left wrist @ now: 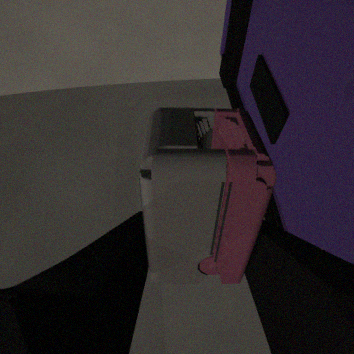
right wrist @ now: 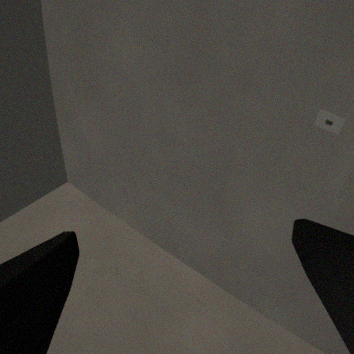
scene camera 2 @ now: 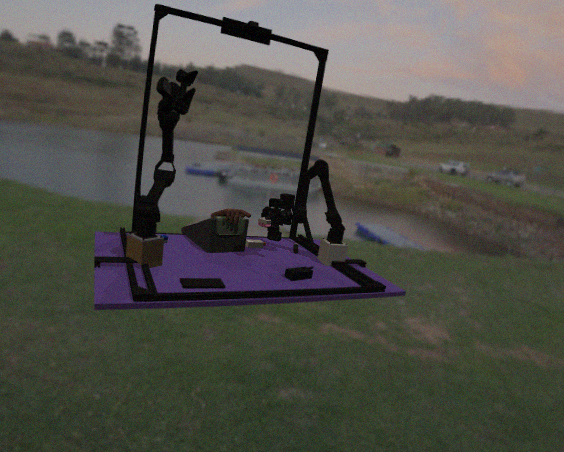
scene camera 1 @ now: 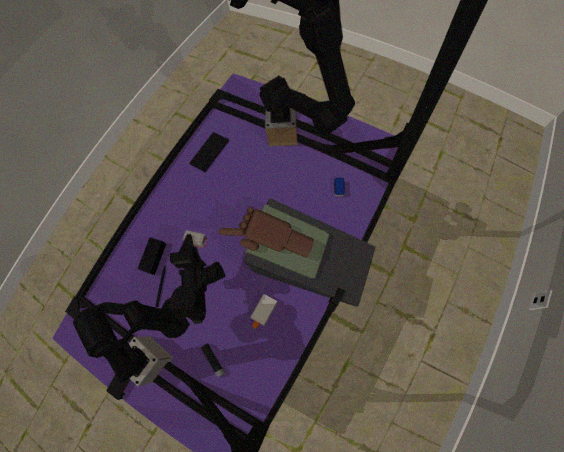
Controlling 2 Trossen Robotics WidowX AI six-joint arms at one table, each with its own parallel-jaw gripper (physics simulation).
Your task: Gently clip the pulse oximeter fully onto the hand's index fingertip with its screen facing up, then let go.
Note:
My right gripper [scene camera 2: 195,79] is open, holding nothing. I also see my left gripper [scene camera 1: 190,236] and a pulse oximeter [left wrist: 205,178].
My left gripper is seen too in the left wrist view [left wrist: 194,223]. My right gripper also shows in the right wrist view [right wrist: 186,236]. The right wrist view does not show the pulse oximeter: it is out of frame.

